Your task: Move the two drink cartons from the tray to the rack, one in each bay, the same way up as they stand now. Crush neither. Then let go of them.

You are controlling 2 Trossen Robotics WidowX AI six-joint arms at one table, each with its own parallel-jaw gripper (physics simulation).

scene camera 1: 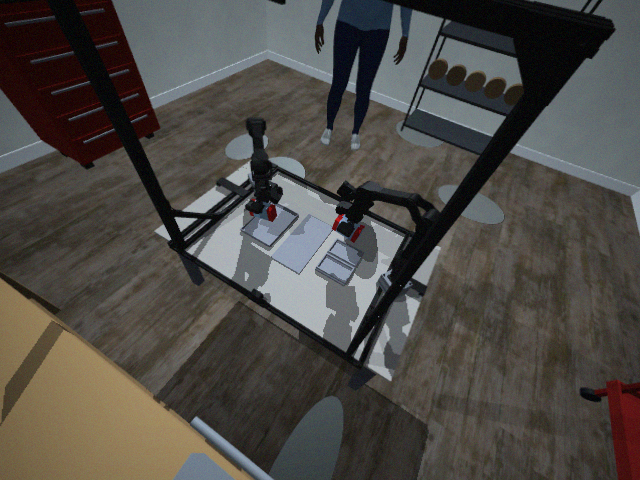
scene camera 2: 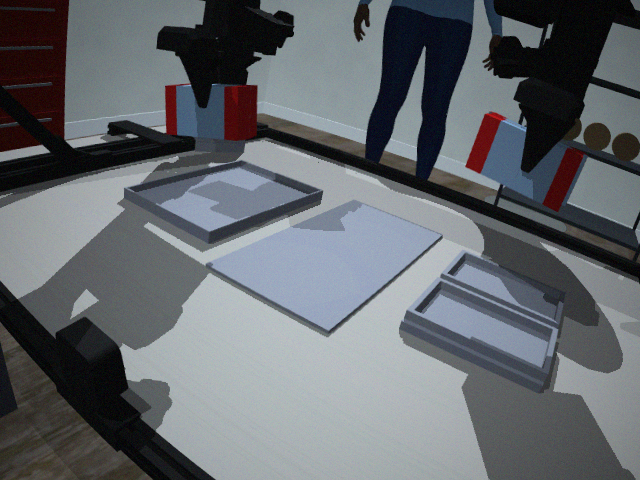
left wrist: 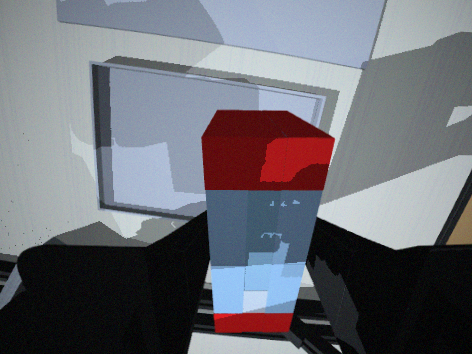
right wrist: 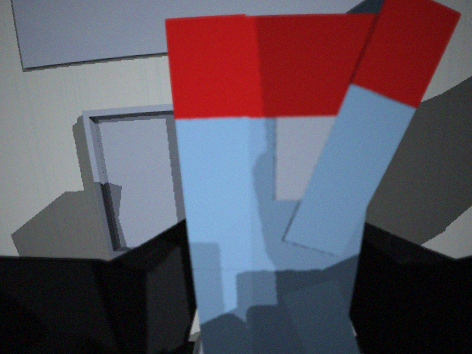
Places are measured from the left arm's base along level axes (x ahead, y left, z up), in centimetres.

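Where they show: left gripper, fingertip midpoint: [scene camera 1: 263, 209] [scene camera 2: 213, 106] [left wrist: 253, 216]; right gripper, fingertip midpoint: [scene camera 2: 527, 168] [right wrist: 265, 218].
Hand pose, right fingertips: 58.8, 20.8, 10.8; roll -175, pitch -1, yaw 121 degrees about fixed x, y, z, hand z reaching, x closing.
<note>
Things, the pixels of their top centre, and the offset from my right fingertips, as dx, dy, dz.
- light-blue carton with red ends, top centre: [left wrist: 260, 270] [scene camera 2: 213, 79] [scene camera 1: 262, 203] -27.2, -30.2, +1.5
- tray, top centre: [left wrist: 201, 158] [scene camera 2: 228, 188] [scene camera 1: 270, 221] -29.6, -25.5, -14.8
- carton, top centre: [right wrist: 309, 271] [scene camera 2: 535, 127] [scene camera 1: 349, 221] -0.9, +0.3, +4.8
- two-bay rack, top centre: [right wrist: 195, 184] [scene camera 2: 498, 300] [scene camera 1: 340, 259] +5.0, -3.6, -14.4
My left gripper [scene camera 1: 265, 207] [scene camera 2: 205, 98] [left wrist: 253, 216] is shut on a light-blue carton with red ends [scene camera 1: 271, 212] [scene camera 2: 240, 113] [left wrist: 262, 225], held in the air above the tray's back part. The tray [scene camera 1: 255, 238] [scene camera 2: 168, 217] [left wrist: 102, 135] holds no carton. My right gripper [scene camera 1: 347, 227] [scene camera 2: 532, 155] [right wrist: 265, 218] is shut on the other carton [scene camera 1: 356, 232] [scene camera 2: 498, 152] [right wrist: 215, 175], held above the table behind the rack and slanted in scene camera 2. A slanting red-and-blue strip shows on it. The two-bay rack [scene camera 1: 330, 277] [scene camera 2: 470, 353] [right wrist: 92, 150] has both bays empty.
A flat grey-blue plate [scene camera 1: 305, 245] [scene camera 2: 320, 263] [left wrist: 300, 30] [right wrist: 90, 30] lies between tray and rack. A black frame surrounds the table, with a black block [scene camera 2: 90, 356] on its front rail. A person [scene camera 1: 359, 67] [scene camera 2: 418, 77] stands behind the table.
</note>
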